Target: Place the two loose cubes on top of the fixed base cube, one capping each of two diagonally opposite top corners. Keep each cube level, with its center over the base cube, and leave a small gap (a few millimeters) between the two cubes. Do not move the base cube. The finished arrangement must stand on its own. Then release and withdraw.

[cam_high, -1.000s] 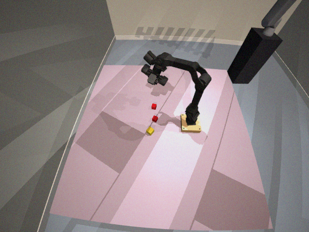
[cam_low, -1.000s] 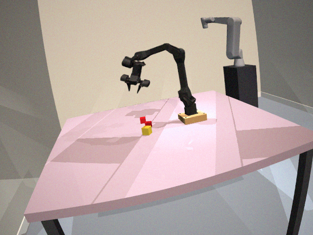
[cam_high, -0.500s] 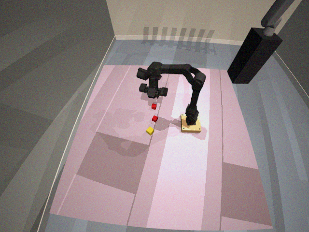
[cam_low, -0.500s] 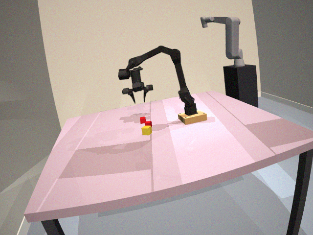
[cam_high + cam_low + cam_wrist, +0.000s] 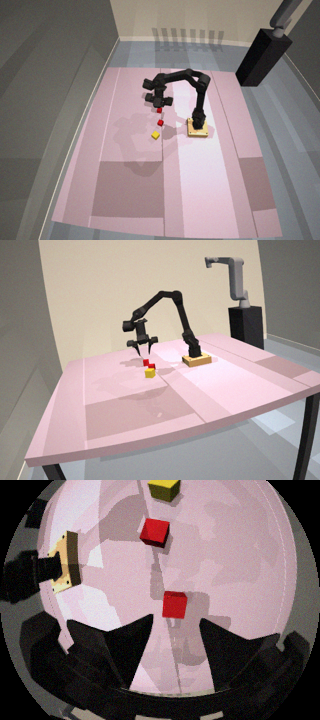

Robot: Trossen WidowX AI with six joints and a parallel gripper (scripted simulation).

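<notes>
The yellow base cube lies 30 mm ahead of my gripper tip, 210 mm to the left of it and 40 mm below it.
</notes>
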